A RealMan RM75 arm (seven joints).
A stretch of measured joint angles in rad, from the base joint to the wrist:
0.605, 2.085, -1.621, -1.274, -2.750, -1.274, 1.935
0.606, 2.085, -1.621, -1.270, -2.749, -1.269, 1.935
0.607, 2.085, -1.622, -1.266, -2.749, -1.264, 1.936
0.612, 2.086, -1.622, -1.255, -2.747, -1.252, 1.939
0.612, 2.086, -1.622, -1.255, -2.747, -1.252, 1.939
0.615, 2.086, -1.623, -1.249, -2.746, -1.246, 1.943
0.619, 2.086, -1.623, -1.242, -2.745, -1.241, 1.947
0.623, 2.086, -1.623, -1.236, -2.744, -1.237, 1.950
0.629, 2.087, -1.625, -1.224, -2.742, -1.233, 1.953
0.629, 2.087, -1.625, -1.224, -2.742, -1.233, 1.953
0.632, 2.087, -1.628, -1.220, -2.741, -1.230, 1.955
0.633, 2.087, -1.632, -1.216, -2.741, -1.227, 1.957
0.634, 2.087, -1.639, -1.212, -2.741, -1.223, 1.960
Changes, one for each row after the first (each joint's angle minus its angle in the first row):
0.001, 0.000, 0.000, 0.004, 0.001, 0.005, 0.000
0.002, 0.000, -0.001, 0.008, 0.001, 0.010, 0.001
0.007, 0.001, -0.001, 0.019, 0.003, 0.022, 0.004
0.007, 0.001, -0.001, 0.019, 0.003, 0.022, 0.004
0.010, 0.001, -0.002, 0.025, 0.004, 0.028, 0.008
0.014, 0.001, -0.002, 0.032, 0.005, 0.033, 0.012
0.018, 0.001, -0.002, 0.038, 0.006, 0.037, 0.015
0.024, 0.002, -0.004, 0.050, 0.008, 0.041, 0.018
0.024, 0.002, -0.004, 0.050, 0.008, 0.041, 0.018
0.027, 0.002, -0.007, 0.054, 0.009, 0.044, 0.020
0.028, 0.002, -0.011, 0.058, 0.009, 0.047, 0.022
0.029, 0.002, -0.018, 0.062, 0.009, 0.051, 0.025

